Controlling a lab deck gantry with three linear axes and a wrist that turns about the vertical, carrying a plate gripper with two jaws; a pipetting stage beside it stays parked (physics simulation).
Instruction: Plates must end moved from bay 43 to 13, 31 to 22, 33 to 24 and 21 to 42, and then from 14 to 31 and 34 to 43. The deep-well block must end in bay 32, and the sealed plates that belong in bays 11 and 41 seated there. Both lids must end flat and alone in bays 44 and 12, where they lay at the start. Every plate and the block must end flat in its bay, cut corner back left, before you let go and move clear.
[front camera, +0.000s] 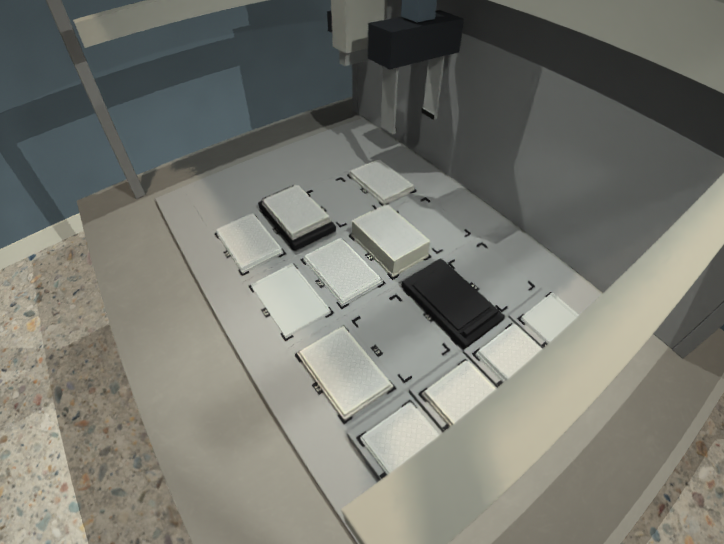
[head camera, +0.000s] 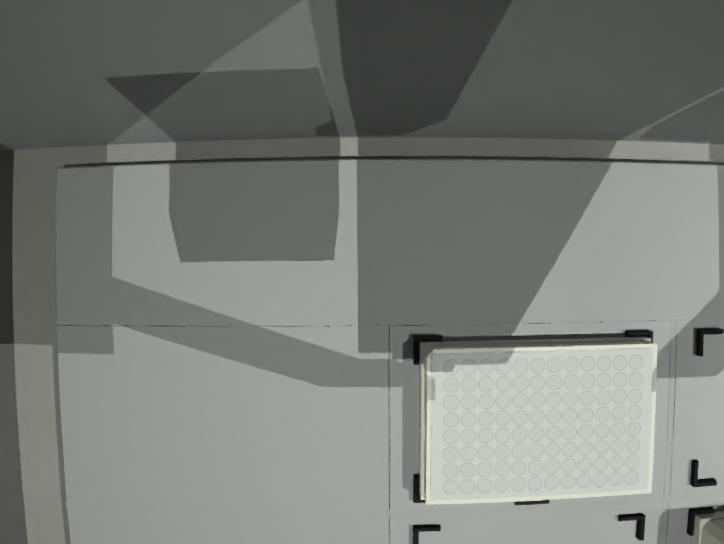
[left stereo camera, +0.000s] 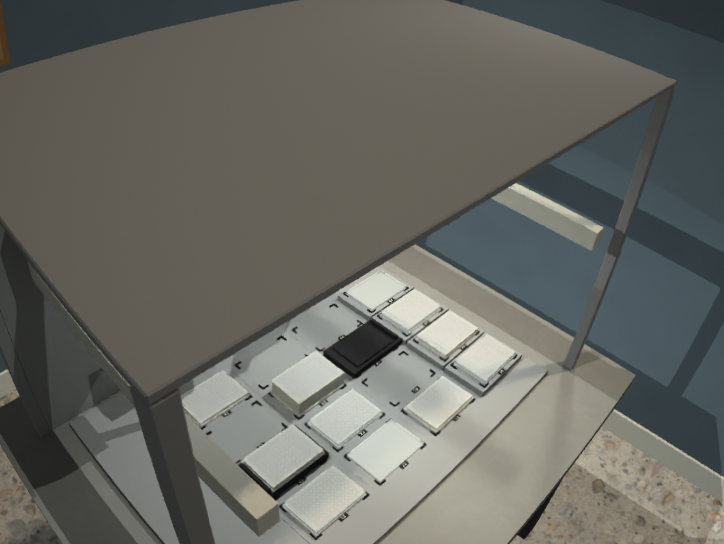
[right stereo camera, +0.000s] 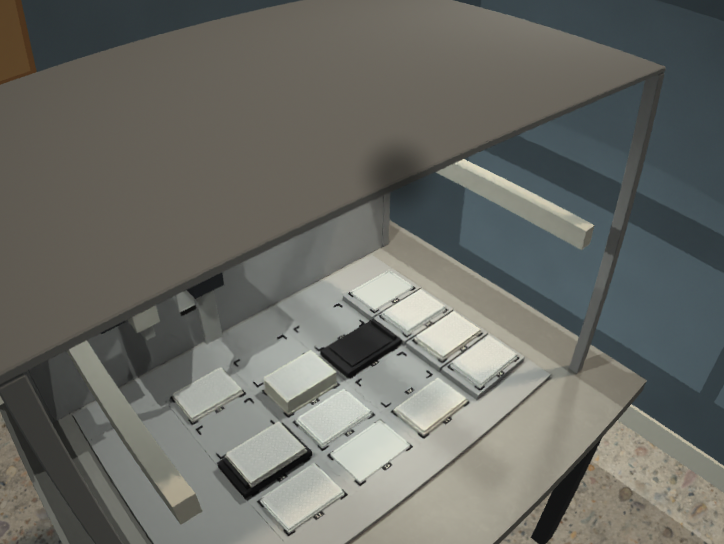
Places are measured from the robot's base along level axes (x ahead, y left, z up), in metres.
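Pixels of known places: gripper, fingertip midpoint: (front camera: 409, 122) (right stereo camera: 200, 324); robot's base, link origin: (front camera: 216, 234) (left stereo camera: 316, 537) (right stereo camera: 289, 534).
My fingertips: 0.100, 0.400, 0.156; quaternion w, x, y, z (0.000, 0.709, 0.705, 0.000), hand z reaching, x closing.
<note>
For each thing: its top centre in the pictures, then the offset to it from my fingertips, as dx, dy, dz.
- deep-well block, top centre: (front camera: 390, 230) (left stereo camera: 307, 376) (right stereo camera: 299, 375) +0.128, -0.143, -0.114
- black base, top centre: (front camera: 454, 293) (right stereo camera: 361, 340) (left stereo camera: 364, 340) +0.296, -0.142, -0.125
My gripper (front camera: 409, 121) (right stereo camera: 199, 326) is open and empty, high above the back left of the deck. A plate (front camera: 381, 181) (head camera: 538, 424) sits in bay 41. A plate (front camera: 297, 210) (left stereo camera: 283, 456) is on a black base in bay 21. The deep-well block (front camera: 390, 236) (right stereo camera: 301, 377) stands in bay 32. Plates are in bays 11 (front camera: 248, 241), 22 (front camera: 343, 270), 13 (front camera: 345, 371), 14 (front camera: 400, 435), 24 (front camera: 459, 391) and 34 (front camera: 509, 350). Flat lids lie in bays 12 (front camera: 290, 299) and 44 (front camera: 550, 317). Bays 31, 42 and 43 hold no plate.
A black base (front camera: 453, 301) (left stereo camera: 362, 346) without a plate is in bay 33. The pipetting stage (front camera: 357, 26) (right stereo camera: 145, 320) hangs beside the gripper. A pale beam (front camera: 526, 397) crosses the front view and covers edges of the right-hand bays.
</note>
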